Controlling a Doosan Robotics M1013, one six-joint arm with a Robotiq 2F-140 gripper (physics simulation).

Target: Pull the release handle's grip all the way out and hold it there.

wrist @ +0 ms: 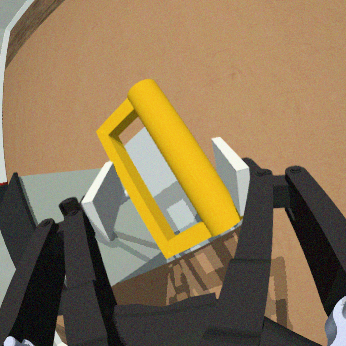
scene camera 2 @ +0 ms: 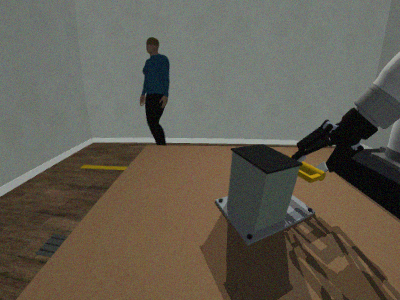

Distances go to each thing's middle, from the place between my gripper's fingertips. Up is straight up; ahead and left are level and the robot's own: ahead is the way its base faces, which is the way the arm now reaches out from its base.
I see the grey base plate (scene camera 2: pixel 297 211) 90 mm ahead of my hand, 80 mm below it and 60 mm to the left of it.
